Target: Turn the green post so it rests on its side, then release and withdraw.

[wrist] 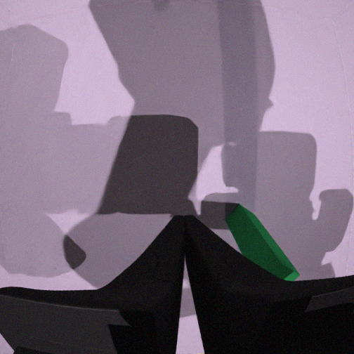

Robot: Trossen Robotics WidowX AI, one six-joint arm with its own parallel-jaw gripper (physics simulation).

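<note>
The green post (260, 242) is right of centre in the wrist view, just beyond the right finger. Two of its long sides show, with a thin bright strip of its end face at the lower right. It looks to be standing on its far end; whether it leans is hard to tell. The finger's edge hides part of its lower left side. My gripper (183, 223) is shut, its tips together with no object between them, to the left of the post. Whether the right finger touches the post cannot be told.
The pale purple surface (295, 85) spreads beyond the fingers. Large overlapping shadows of the arm and gripper fall across it, and a short dark shadow lies at the post's far end, on its left.
</note>
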